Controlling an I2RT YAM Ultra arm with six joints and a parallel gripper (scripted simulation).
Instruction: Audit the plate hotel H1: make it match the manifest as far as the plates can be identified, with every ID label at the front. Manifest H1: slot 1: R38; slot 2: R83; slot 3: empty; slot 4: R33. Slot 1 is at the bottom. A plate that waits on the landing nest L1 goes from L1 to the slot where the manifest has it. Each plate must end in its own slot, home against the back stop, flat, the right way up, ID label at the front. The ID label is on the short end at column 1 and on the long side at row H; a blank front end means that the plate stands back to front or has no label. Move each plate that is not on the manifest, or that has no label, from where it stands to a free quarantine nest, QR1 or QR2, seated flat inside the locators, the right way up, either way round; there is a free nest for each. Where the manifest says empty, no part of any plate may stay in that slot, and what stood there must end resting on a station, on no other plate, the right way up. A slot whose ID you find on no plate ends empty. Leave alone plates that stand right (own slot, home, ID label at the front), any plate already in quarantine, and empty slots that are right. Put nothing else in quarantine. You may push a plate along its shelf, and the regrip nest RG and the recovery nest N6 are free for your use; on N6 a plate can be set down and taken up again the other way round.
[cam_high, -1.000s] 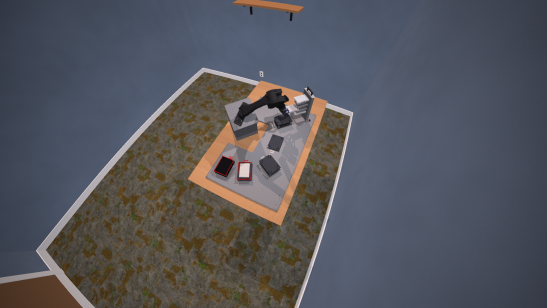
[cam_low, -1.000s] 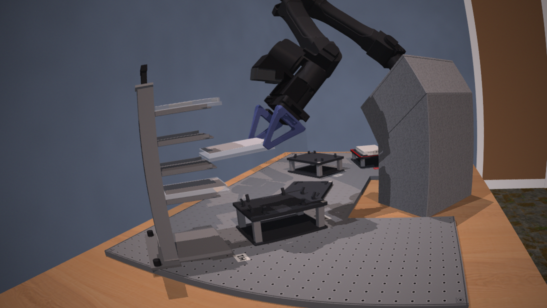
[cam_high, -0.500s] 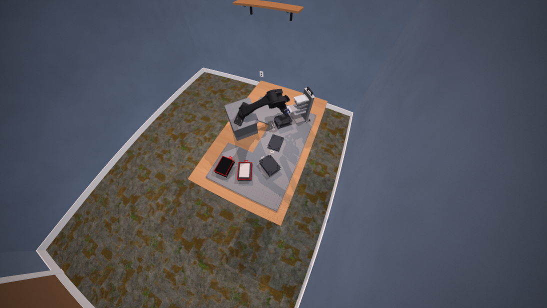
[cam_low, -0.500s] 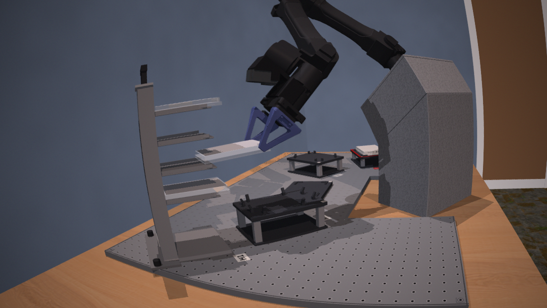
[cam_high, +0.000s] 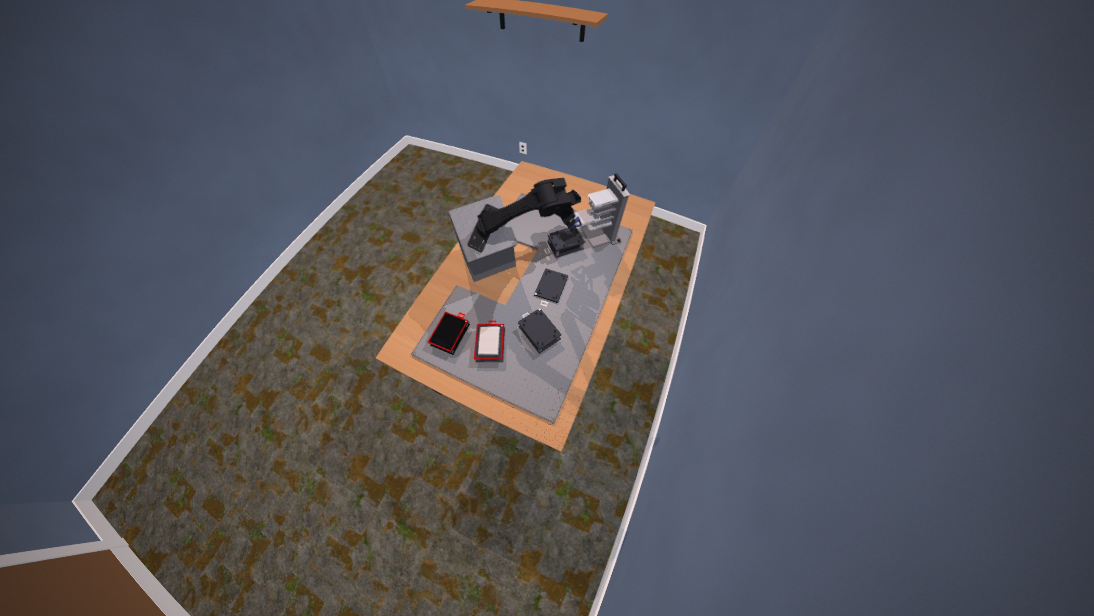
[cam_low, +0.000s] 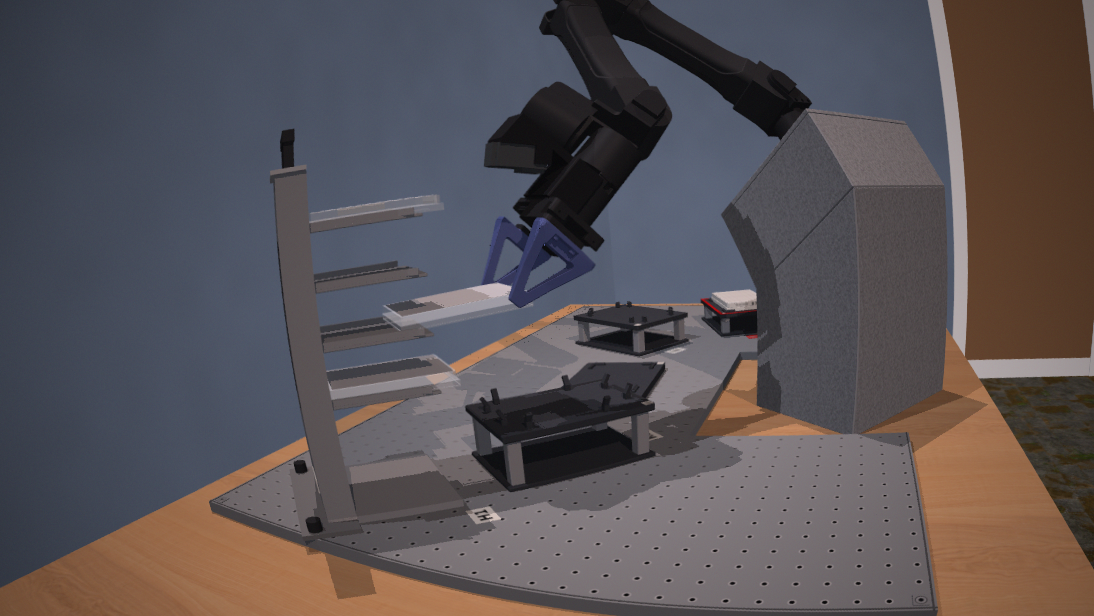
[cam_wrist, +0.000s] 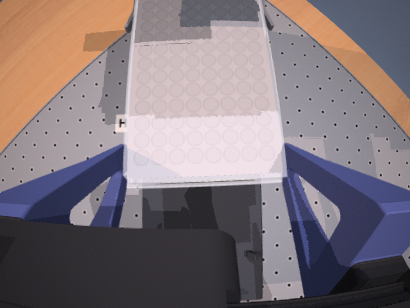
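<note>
Right now the regrip nest RG is 13 cm below my hand, 4 cm behind it and 2 cm to the right of it. The rest, counted from my hand: plate hotel H1: 17 cm ahead, 13 cm to the left, 2 cm below; then flat nest N6: 29 cm to the right, 18 cm below, 5 cm behind; then H1 tag: 18 cm below, 13 cm to the left.
</note>
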